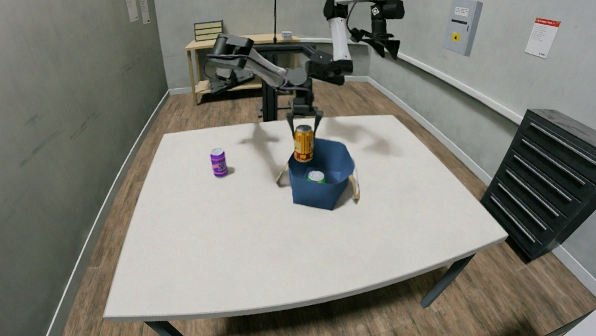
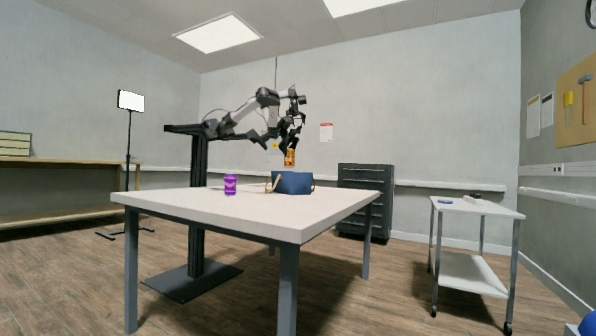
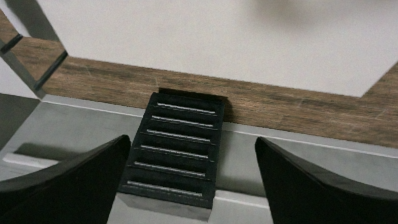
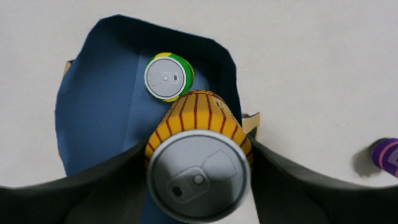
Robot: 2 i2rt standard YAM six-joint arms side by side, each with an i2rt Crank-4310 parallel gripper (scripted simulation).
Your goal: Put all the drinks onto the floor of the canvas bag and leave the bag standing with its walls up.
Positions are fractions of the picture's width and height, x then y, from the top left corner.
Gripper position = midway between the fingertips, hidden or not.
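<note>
Image 1 shows the left gripper (image 1: 0.65,0.18) and a blue canvas bag (image 1: 0.56,0.46). The bag is visible again in image 2 (image 2: 0.48,0.54), while image 3 has the left gripper (image 3: 0.49,0.62). In image 4 the right gripper (image 4: 0.50,0.62) appears, and so does the bag (image 4: 0.23,0.46).
</note>
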